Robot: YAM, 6 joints.
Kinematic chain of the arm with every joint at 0, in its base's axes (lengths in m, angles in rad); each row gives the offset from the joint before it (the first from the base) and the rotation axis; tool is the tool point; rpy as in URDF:
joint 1: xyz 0 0 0.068 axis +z
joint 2: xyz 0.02 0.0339 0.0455 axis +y
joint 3: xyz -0.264 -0.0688 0 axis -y
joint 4: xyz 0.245 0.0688 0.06 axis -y
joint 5: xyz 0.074 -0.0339 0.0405 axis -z
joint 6: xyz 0.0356 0 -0.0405 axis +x
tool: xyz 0 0 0 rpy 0 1.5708 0
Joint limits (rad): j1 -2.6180..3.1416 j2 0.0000..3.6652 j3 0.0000..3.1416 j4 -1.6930..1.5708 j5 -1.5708..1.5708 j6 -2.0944..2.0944
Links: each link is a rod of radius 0.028 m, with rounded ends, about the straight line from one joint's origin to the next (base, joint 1, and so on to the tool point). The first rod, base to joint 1, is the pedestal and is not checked.
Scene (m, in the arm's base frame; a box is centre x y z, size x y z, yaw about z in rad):
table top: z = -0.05
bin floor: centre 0.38 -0.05 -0.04 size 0.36 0.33 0.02 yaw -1
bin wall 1: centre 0.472 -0.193 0.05 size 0.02 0.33 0.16 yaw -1
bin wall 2: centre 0.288 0.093 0.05 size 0.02 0.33 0.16 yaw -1
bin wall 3: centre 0.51 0.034 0.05 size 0.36 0.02 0.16 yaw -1
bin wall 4: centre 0.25 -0.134 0.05 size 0.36 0.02 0.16 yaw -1
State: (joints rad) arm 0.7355 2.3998 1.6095 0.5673 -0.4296 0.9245
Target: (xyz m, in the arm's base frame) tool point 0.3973 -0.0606 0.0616
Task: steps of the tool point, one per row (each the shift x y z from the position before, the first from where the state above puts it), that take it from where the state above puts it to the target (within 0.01 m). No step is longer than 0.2 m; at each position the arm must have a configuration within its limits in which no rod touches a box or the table.
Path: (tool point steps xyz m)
1: 0.0348 -0.0851 0.1398
2: -0.0167 -0.0999 0.1271
3: 0.0107 -0.0422 -0.1013
4: -0.0221 -0.0478 -0.0954
5: 0.0171 -0.0769 -0.0731
6: -0.0121 -0.0776 -0.0720

